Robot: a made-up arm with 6 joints.
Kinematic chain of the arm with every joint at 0, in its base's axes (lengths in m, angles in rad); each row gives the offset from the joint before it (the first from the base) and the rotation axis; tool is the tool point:
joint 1: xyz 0 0 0.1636 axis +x
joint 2: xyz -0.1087 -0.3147 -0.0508 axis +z
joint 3: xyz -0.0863 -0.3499 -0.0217 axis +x
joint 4: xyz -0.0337 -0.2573 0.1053 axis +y
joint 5: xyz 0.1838 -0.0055 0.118 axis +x
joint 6: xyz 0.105 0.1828 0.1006 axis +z
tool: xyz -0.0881 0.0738 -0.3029
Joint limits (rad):
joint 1: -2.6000..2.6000
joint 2: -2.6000..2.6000
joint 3: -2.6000..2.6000
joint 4: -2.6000..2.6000
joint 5: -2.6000..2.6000
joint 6: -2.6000..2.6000
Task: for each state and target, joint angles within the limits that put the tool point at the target. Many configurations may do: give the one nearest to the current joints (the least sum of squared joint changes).
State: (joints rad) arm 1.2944 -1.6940 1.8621 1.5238 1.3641 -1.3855
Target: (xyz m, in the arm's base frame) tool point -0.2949 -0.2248 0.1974
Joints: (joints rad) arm 0.8385 -1.7809 2.4092 2.0954 0.7747 -1.4090
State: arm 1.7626 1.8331 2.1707 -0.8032 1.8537 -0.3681
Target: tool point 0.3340 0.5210 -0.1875
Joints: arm 1.0368 2.0966 2.6000 -0.1655 1.8373 -0.1381
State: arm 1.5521 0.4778 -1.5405 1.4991 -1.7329 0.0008
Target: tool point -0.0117 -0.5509 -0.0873
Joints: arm 1.2779 0.6961 -2.0357 1.1389 -2.2761 0.1923
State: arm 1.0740 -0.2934 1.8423 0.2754 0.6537 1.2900
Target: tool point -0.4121 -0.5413 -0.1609
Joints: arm 0.3497 -0.9392 1.7309 0.3223 0.6452 1.1391
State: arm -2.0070 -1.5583 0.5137 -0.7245 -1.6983 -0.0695
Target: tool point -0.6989 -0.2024 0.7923
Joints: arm -1.8670 -1.4384 0.9181 -0.4350 -1.3534 -0.1074
